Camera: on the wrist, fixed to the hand. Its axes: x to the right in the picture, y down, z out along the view.
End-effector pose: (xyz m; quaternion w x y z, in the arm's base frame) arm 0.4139 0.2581 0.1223 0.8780 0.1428 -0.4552 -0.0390
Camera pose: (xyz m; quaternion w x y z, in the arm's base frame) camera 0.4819 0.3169 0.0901 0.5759 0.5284 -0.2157 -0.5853
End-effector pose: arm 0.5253 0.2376 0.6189 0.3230 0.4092 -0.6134 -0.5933
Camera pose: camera 0.5943 0.1942 0.6686 0.2338 -0.7632 0.2140 0.5631
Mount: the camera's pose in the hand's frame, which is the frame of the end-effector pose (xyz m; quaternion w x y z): 0.0025 0.0428 -0.0853 0.7021 0.1237 0.0098 -0.7012
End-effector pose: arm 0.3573 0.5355 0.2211 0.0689 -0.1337 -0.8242 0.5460
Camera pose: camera 0.3833 0.6272 0.2153 0.4558 0.4872 -0.6042 0.4357
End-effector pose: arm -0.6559 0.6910 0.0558 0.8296 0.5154 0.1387 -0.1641
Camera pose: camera -0.6411 0.7853 0.0528 0.4023 0.3688 0.4466 -0.7090
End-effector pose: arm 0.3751 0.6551 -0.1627 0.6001 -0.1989 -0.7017 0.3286
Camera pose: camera 0.4527 0.7059 -0.1854 0.6832 0.4234 -0.5856 -0.1052
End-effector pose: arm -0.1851 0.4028 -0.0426 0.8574 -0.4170 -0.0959 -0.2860
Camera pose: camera -0.1650 0.3570 -0.1239 0.4540 -0.1167 -0.3867 -0.7942
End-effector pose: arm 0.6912 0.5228 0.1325 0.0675 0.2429 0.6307 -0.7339
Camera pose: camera 0.7295 0.5967 0.0858 0.5035 0.2562 -0.5230 0.6382
